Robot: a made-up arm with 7 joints. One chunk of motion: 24 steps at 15 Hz.
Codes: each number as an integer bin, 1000 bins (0 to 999) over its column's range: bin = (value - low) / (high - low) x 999, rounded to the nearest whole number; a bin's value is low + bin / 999 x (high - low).
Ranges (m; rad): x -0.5..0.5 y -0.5..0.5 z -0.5..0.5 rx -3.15..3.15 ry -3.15..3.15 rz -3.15..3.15
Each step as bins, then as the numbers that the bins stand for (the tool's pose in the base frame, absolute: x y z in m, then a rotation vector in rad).
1 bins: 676 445 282 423 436 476
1 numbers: 0.1767 -0.0546 -0.2177 -0.4824 -0.4005 -0.1482
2 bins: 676 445 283 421 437 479
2 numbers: 0.1767 -0.0546 -0.2167 -0.4950 -0.3941 -0.1293
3 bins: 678 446 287 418 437 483
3 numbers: 0.1787 -0.0536 -0.2127 -0.5140 -0.3941 -0.1041
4 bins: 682 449 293 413 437 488
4 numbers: 0.1827 -0.0506 -0.2067 -0.5455 -0.3941 -0.0725
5 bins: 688 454 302 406 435 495
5 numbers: 0.1887 -0.0455 -0.1977 -0.5896 -0.4068 -0.0284
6 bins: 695 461 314 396 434 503
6 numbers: 0.1957 -0.0385 -0.1857 -0.6527 -0.4131 0.0221
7 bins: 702 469 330 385 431 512
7 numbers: 0.2027 -0.0305 -0.1697 -0.7221 -0.4320 0.0788
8 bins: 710 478 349 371 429 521
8 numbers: 0.2107 -0.0215 -0.1507 -0.8104 -0.4446 0.1356
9 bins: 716 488 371 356 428 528
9 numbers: 0.2167 -0.0115 -0.1286 -0.9050 -0.4509 0.1797
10 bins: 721 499 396 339 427 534
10 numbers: 0.2217 -0.0005 -0.1036 -1.0122 -0.4572 0.2176
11 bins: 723 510 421 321 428 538
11 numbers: 0.2237 0.0105 -0.0786 -1.1257 -0.4509 0.2428
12 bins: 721 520 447 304 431 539
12 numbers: 0.2217 0.0205 -0.0526 -1.2329 -0.4320 0.2491
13 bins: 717 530 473 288 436 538
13 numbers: 0.2177 0.0305 -0.0265 -1.3338 -0.4005 0.2428
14 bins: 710 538 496 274 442 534
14 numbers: 0.2107 0.0385 -0.0035 -1.4221 -0.3626 0.2176
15 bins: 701 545 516 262 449 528
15 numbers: 0.2017 0.0455 0.0165 -1.4977 -0.3185 0.1797
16 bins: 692 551 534 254 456 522
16 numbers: 0.1927 0.0516 0.0345 -1.5482 -0.2743 0.1419
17 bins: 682 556 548 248 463 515
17 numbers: 0.1827 0.0566 0.0485 -1.5860 -0.2302 0.0977
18 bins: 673 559 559 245 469 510
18 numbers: 0.1737 0.0596 0.0596 -1.6050 -0.1923 0.0662
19 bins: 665 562 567 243 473 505
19 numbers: 0.1657 0.0626 0.0676 -1.6176 -0.1671 0.0347
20 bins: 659 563 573 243 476 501
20 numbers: 0.1597 0.0636 0.0736 -1.6176 -0.1482 0.0095
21 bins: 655 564 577 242 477 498
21 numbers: 0.1557 0.0646 0.0776 -1.6239 -0.1419 -0.0095
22 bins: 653 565 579 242 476 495
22 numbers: 0.1537 0.0656 0.0796 -1.6239 -0.1482 -0.0284
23 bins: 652 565 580 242 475 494
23 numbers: 0.1527 0.0656 0.0806 -1.6239 -0.1545 -0.0347
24 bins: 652 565 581 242 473 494
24 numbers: 0.1527 0.0656 0.0816 -1.6239 -0.1671 -0.0347
